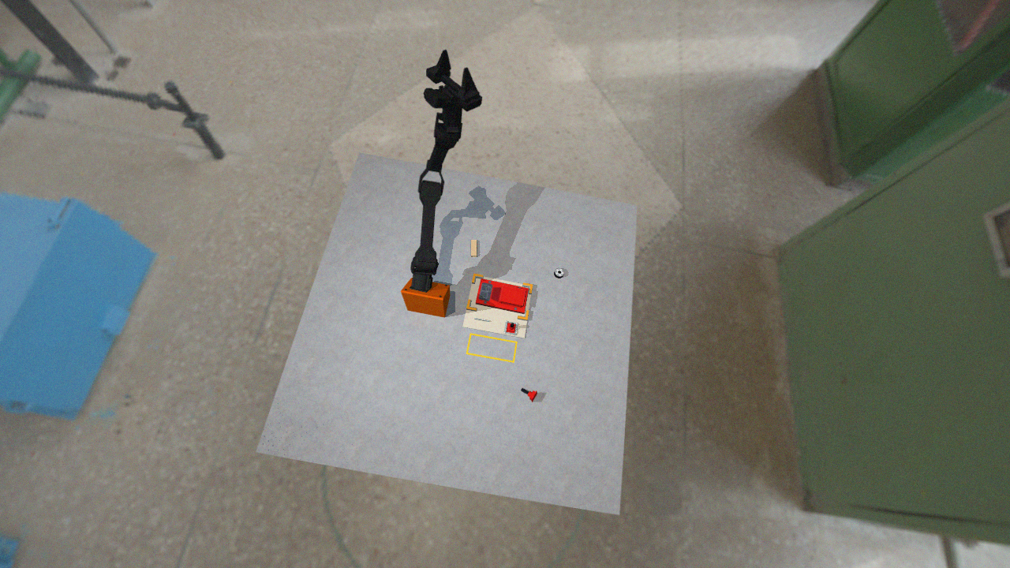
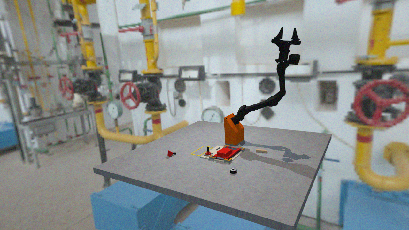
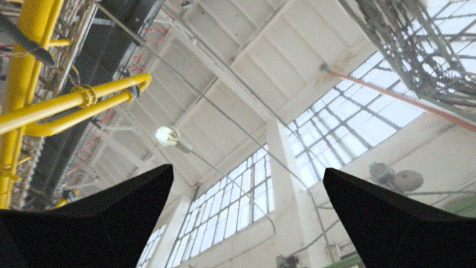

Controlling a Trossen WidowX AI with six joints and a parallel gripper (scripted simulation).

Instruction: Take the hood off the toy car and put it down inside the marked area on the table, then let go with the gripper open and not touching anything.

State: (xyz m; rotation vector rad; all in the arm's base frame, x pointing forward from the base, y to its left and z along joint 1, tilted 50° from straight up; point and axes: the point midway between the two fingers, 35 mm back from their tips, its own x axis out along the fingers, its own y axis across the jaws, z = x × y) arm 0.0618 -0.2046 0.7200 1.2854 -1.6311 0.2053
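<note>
Right now my gripper tip is 78 cm above the red hood panel, 32 cm to the left of it and 32 cm short of it. Round my gripper tip: white wheel 82 cm below, 49 cm ahead, 16 cm to the right.
</note>
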